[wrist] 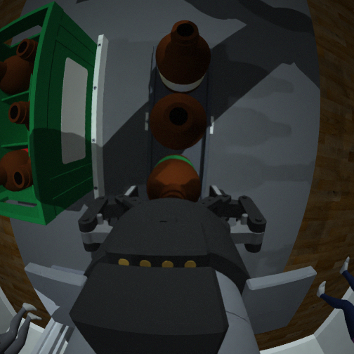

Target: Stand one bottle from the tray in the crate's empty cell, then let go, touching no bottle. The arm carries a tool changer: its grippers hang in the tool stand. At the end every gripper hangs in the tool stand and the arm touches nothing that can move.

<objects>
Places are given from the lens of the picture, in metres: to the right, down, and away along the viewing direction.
cream-banded bottle (182, 56): 0.01, -0.14, 0.18
white rail (101, 51): -0.13, -0.23, 0.26
The marked spots on the white rail and the cream-banded bottle are 0.19 m apart.
</objects>
